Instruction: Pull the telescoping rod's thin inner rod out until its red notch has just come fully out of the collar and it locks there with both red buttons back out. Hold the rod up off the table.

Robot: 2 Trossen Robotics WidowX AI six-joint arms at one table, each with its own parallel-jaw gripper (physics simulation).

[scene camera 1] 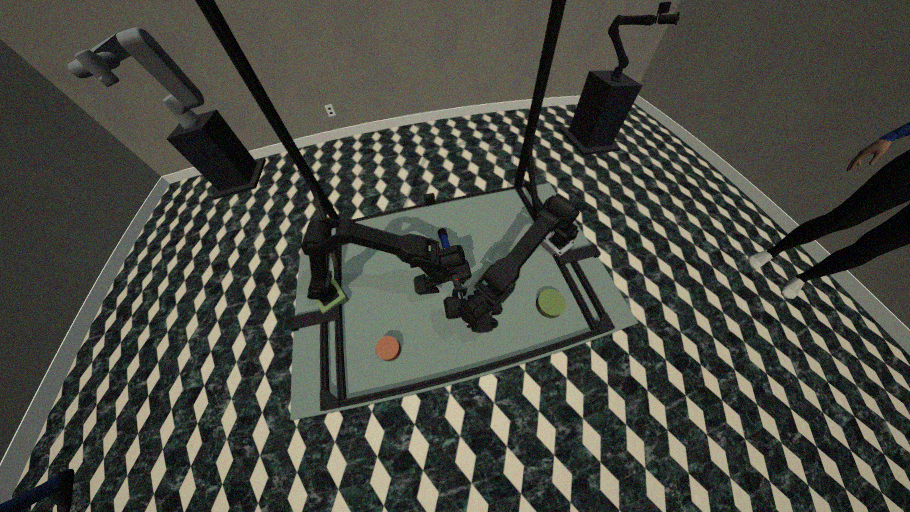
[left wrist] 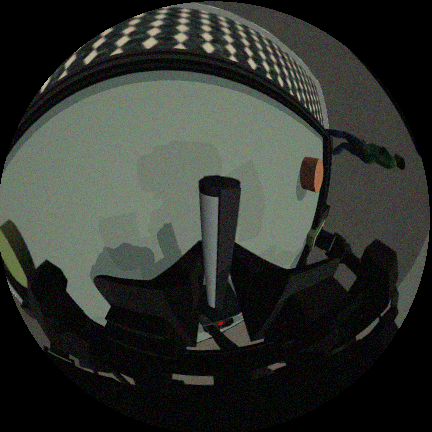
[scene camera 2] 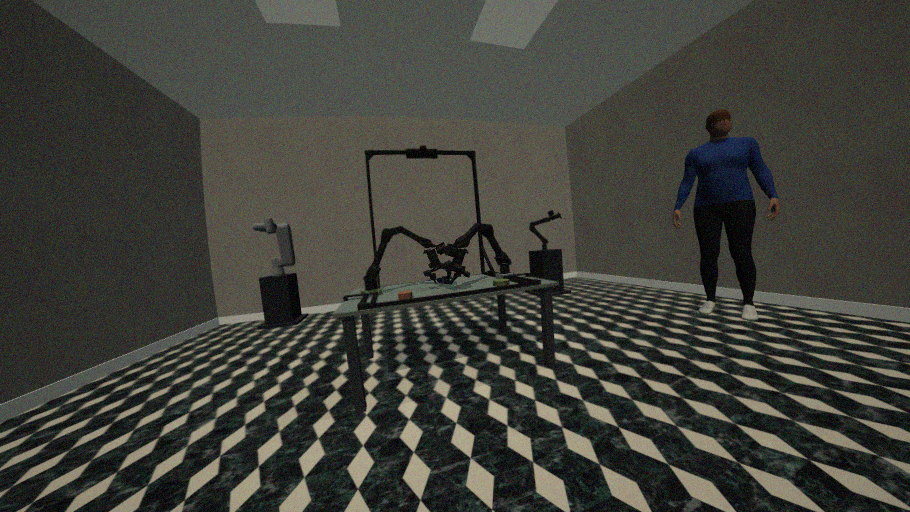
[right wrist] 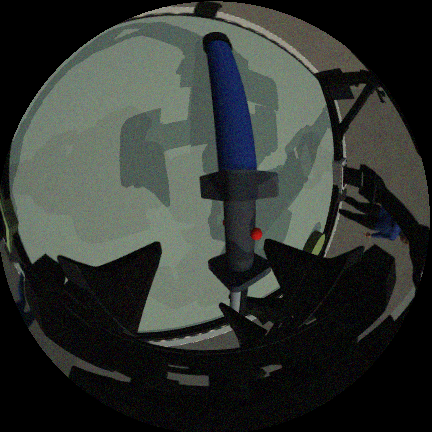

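Note:
The telescoping rod has a blue outer tube (scene camera 1: 444, 238) (right wrist: 231, 109), a dark grey collar (right wrist: 239, 225) with a red button (right wrist: 256, 233) (scene camera 1: 458, 279), and a thin grey inner rod (left wrist: 209, 241) (right wrist: 235, 300). My left gripper (scene camera 1: 463, 305) (left wrist: 213, 244) is shut on the thin inner rod and holds the rod above the table (scene camera 1: 367, 315). My right gripper (scene camera 1: 438, 276) (right wrist: 212, 246) is open. Its fingers stand on either side of the collar's lower end without gripping it. A small red spot (left wrist: 219, 322) shows at the rod's near end in the left wrist view.
An orange disc (scene camera 1: 388, 347) (left wrist: 311, 174) lies at the front left of the table and a green disc (scene camera 1: 552, 303) (left wrist: 10, 254) at the right. Black gantry posts (scene camera 1: 534, 102) rise at the back. Other robots on pedestals (scene camera 1: 602, 109) and a person (scene camera 2: 699, 213) stand around the room.

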